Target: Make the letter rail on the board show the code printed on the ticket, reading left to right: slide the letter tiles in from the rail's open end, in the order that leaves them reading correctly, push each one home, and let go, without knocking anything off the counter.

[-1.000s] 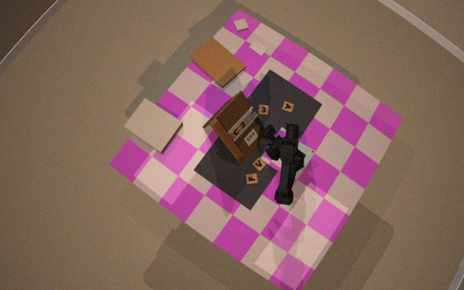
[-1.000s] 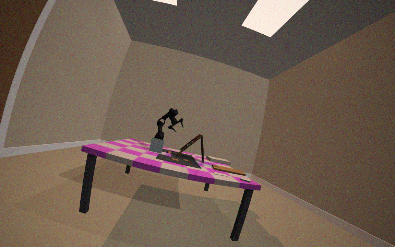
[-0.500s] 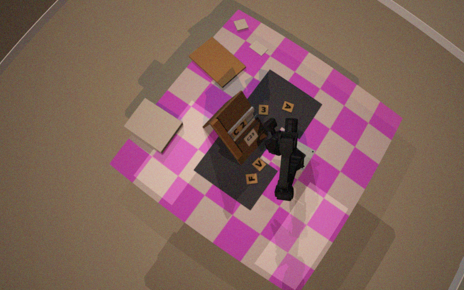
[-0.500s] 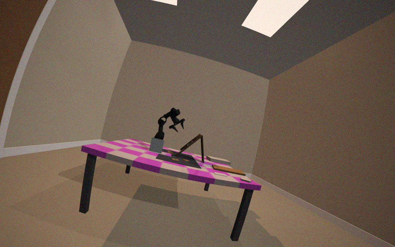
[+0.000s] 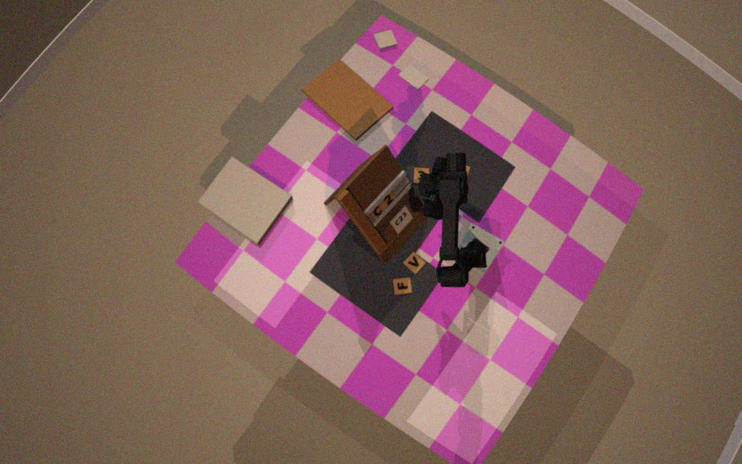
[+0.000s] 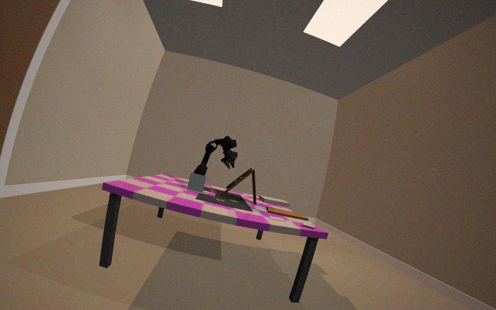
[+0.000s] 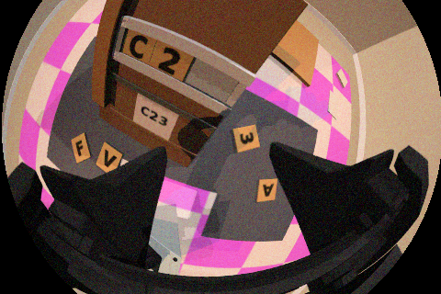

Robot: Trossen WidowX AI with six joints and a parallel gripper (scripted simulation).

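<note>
My gripper tip is now 60 mm short of the 3 tile, 120 mm to the left of it and 240 mm above it. The rest, counted from my gripper tip: c tile (90 mm ahead, 130 mm to the left, 80 mm below); then 2 tile (90 mm ahead, 80 mm to the left, 80 mm below); then white ticket (30 mm ahead, 80 mm to the left, 170 mm below).
</note>
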